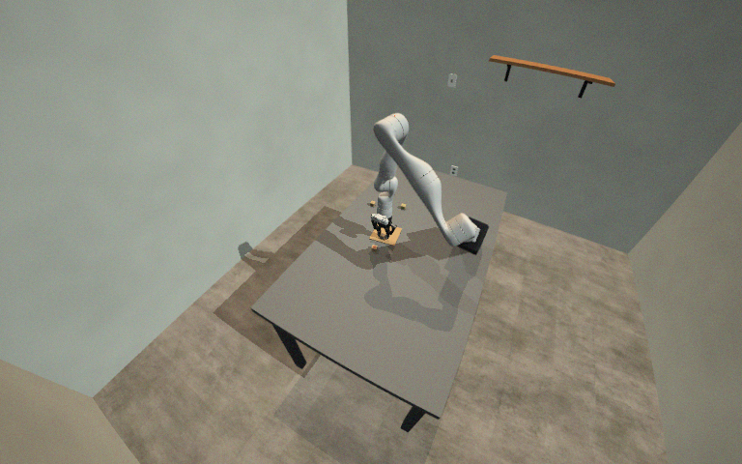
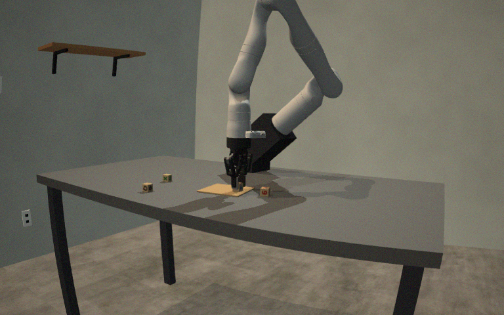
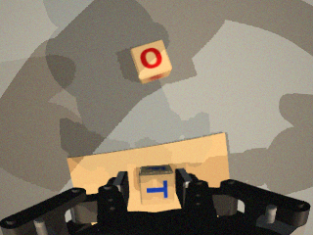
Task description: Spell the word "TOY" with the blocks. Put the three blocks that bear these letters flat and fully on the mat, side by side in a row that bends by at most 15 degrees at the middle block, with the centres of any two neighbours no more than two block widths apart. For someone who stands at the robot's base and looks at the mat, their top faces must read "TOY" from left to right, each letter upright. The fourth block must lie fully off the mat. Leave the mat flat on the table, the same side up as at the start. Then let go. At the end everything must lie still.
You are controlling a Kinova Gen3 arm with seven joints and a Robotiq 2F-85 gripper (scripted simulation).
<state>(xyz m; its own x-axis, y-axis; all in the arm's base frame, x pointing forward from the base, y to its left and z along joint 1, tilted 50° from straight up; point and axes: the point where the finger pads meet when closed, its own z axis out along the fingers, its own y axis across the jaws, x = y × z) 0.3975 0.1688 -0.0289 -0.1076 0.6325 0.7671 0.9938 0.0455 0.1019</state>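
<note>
The tan mat lies 10 mm ahead of my hand, 40 mm to the right of it and 30 mm below it. The rest, counted from my hand: block (10 mm behind, 90 mm to the left, 20 mm below).
</note>
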